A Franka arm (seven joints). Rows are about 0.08 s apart.
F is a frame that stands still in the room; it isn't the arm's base.
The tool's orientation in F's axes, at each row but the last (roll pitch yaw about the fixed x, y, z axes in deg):
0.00 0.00 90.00
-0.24 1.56 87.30
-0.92 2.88 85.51
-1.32 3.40 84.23
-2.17 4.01 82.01
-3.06 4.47 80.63
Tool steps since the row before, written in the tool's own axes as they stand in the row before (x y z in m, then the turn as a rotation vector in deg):
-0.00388 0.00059 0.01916 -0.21 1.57 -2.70
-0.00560 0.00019 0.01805 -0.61 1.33 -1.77
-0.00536 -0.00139 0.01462 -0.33 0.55 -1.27
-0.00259 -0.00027 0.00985 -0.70 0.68 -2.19
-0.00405 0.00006 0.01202 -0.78 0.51 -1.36
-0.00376 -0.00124 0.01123 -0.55 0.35 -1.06
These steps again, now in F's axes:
-0.00059 -0.00388 0.01916 -1.57 -0.21 -2.70
-0.00051 -0.00509 0.01819 -1.35 -0.60 -1.76
0.00079 -0.00469 0.01489 -0.56 -0.35 -1.26
-0.00016 -0.00200 0.00999 -0.71 -0.76 -2.16
-0.00095 -0.00310 0.01226 -0.58 -0.80 -1.32
0.00016 -0.00294 0.01154 -0.39 -0.58 -1.03

